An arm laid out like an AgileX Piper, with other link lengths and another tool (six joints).
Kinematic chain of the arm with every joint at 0, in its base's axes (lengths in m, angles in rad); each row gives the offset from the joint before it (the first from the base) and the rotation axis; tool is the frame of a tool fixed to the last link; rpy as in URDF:
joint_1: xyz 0 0 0.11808 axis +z
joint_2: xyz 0 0 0 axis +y
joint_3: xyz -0.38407 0 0.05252 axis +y
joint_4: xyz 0.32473 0 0.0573 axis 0.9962 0 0.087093
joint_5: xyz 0 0 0 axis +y
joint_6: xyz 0.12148 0 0.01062 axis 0.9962 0 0.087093
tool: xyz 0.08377 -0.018 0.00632 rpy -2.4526 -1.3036 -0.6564
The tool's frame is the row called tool.
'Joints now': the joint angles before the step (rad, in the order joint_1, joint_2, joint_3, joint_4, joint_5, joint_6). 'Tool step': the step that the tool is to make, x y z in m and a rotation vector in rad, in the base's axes. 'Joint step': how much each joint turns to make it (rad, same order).
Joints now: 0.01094, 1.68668, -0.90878, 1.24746, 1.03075, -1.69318
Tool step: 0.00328, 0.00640, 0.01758, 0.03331, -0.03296, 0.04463
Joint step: -0.00001, 0.00001, -0.03738, 0.00567, 0.05389, -0.01564
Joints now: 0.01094, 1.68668, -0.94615, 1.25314, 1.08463, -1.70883
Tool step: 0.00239, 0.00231, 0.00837, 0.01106, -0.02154, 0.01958
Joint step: 0.00001, 0.00001, -0.01909, 0.00173, 0.02025, -0.01052
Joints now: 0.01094, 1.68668, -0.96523, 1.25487, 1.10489, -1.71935
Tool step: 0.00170, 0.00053, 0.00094, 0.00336, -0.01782, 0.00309
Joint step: 0.00000, 0.00160, -0.00001, 0.01072, -0.00179, -0.02223
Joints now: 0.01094, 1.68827, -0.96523, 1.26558, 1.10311, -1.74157
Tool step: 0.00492, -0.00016, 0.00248, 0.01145, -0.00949, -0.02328
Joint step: -0.00001, 0.00001, 0.00000, 0.02591, -0.01425, -0.00648
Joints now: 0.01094, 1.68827, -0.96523, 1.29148, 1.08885, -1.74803
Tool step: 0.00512, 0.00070, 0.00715, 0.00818, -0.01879, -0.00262
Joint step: 0.00000, 0.00000, -0.01630, 0.00965, 0.00177, -0.00358
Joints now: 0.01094, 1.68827, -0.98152, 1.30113, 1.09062, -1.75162
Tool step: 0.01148, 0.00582, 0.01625, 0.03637, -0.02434, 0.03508
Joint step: 0.00000, 0.02407, -0.06218, 0.00997, 0.05112, -0.00001
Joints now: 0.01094, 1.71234, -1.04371, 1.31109, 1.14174, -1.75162
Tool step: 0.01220, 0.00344, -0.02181, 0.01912, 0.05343, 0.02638
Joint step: 0.00000, 0.07889, -0.03439, 0.00124, 0.03404, 0.00001
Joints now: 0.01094, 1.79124, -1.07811, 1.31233, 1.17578, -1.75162
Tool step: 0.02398, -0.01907, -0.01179, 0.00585, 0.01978, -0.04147
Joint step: -0.04039, 0.05756, -0.04547, 0.00237, 0.00436, 0.00741
